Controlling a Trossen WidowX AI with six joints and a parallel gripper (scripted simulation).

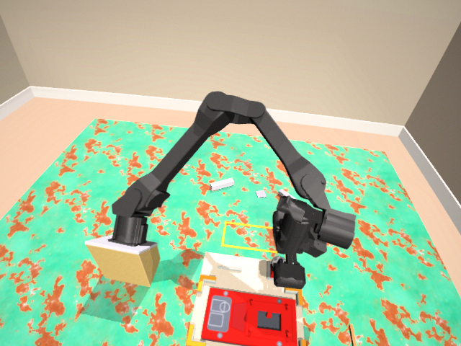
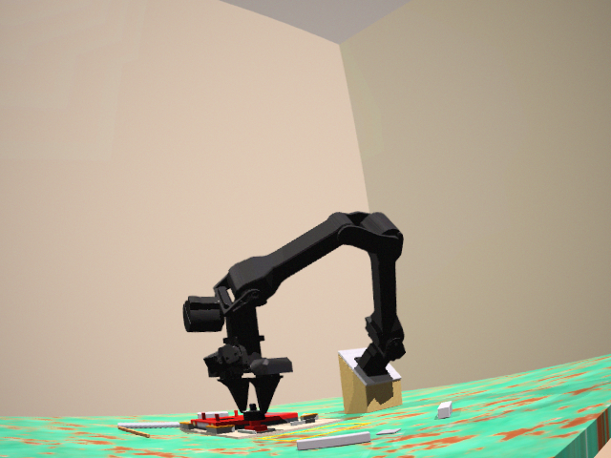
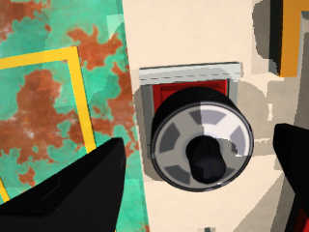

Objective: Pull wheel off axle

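Right now the wheel is right at my gripper tip. From my gripper tip the other things lie so: grey bar 26 cm to the left, 4 cm below, 3 cm ahead; then black upright axle 1 cm below.
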